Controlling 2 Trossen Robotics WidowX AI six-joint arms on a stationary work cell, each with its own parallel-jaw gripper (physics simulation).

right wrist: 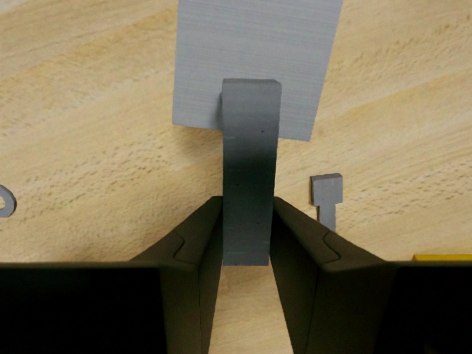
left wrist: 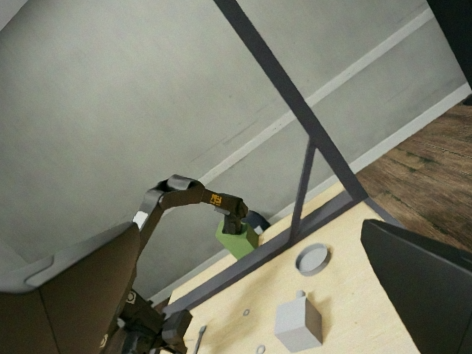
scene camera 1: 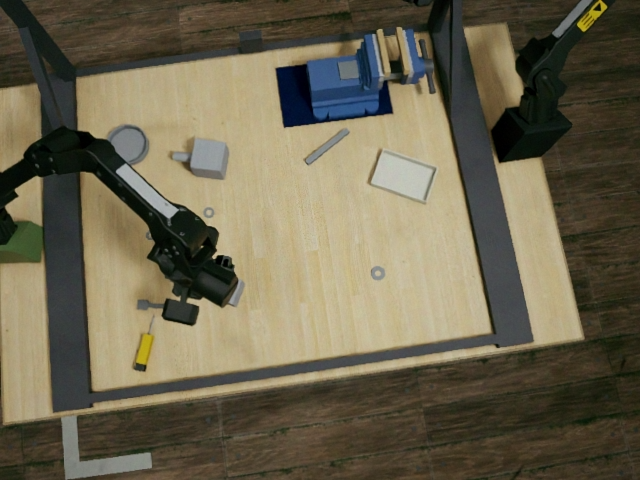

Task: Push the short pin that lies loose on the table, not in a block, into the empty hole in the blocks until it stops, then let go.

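Where they show: left gripper, between the fingertips: [left wrist: 250, 231]; right gripper, between the fingertips: [right wrist: 244, 207]; left arm's base, origin of its link: [scene camera 1: 537, 116]; right arm's base, origin of its link: [left wrist: 232, 229].
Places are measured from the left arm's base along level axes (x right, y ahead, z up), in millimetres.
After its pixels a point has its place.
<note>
My right gripper [right wrist: 244, 207] {x -205, y 730, z -67 mm} is shut on a short grey square-sided pin [right wrist: 251, 150] {x -216, y 704, z -52 mm}. In the right wrist view the pin's far end overlaps the near edge of a loose grey block [scene camera 1: 237, 293] {x -241, y 660, z -85 mm} [right wrist: 260, 45] {x -231, y 679, z -78 mm}; whether they touch is unclear. The block's hole cannot be made out, and a small dark patch shows beside the pin. In scene camera 1 the right wrist hides the fingers, the pin and part of this block. Another grey block [scene camera 1: 209, 157] {x 54, y 678, z -78 mm} [left wrist: 298, 325] {x 72, y 647, z -78 mm} has a pin [scene camera 1: 180, 156] {x 77, y 743, z -101 mm} [left wrist: 300, 294] {x 86, y 743, z -102 mm} sticking out of one side. My left gripper is open and empty, raised away from the blocks.
A blue vise [scene camera 1: 341, 85] {x 159, y 376, z -53 mm}, a long grey bar [scene camera 1: 326, 146] {x 55, y 425, z -126 mm} and a shallow white tray [scene camera 1: 398, 192] {x -79, y 291, z -117 mm} lie toward the back and right. A round dish [scene camera 1: 146, 146] {x 121, y 818, z -119 mm} stands at the left. A yellow screwdriver [scene camera 1: 144, 350] {x -320, y 869, z -119 mm} and a flat grey tool [scene camera 1: 143, 304] {x -224, y 864, z -132 mm} [right wrist: 327, 190] {x -246, y 772, z -131 mm} lie near the right wrist.
</note>
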